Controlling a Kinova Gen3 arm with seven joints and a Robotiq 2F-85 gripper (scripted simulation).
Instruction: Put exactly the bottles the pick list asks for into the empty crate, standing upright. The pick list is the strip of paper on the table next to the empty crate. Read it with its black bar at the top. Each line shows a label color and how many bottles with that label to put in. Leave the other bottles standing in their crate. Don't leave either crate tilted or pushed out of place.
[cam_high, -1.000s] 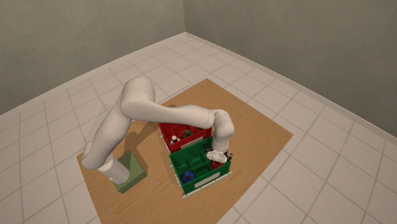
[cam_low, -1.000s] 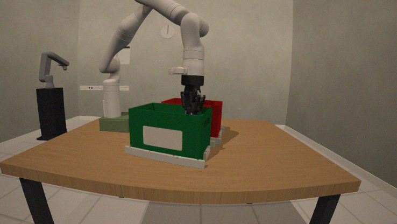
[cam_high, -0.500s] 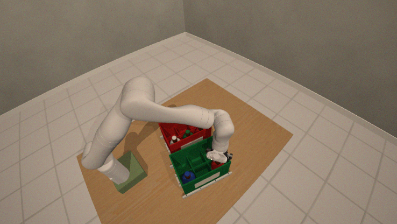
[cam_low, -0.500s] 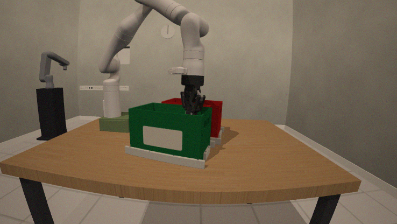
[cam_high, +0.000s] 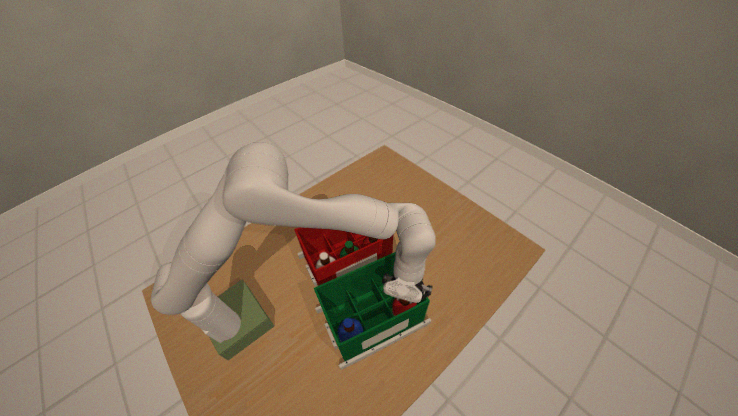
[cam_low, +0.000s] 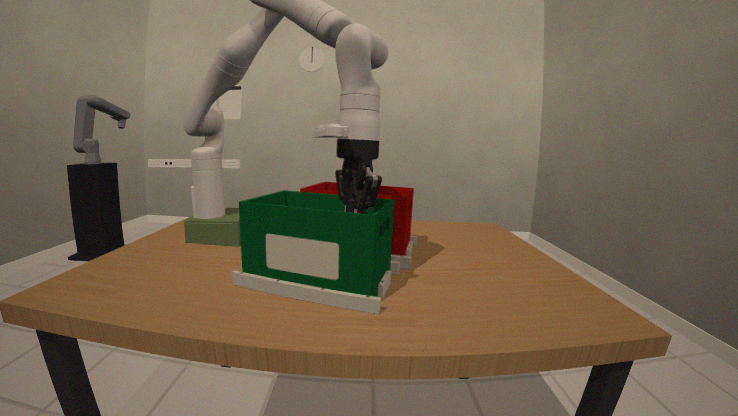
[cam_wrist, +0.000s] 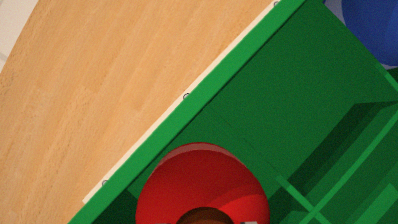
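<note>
Now: hand 7 cm above the red-labelled bottle. Round my hand: green crate 8 cm to the left, 7 cm below, 6 cm behind; then red-label bottle 21 cm to the left, 12 cm ahead, 7 cm below; then blue-label bottle 16 cm behind, 7 cm to the left, 7 cm below.
</note>
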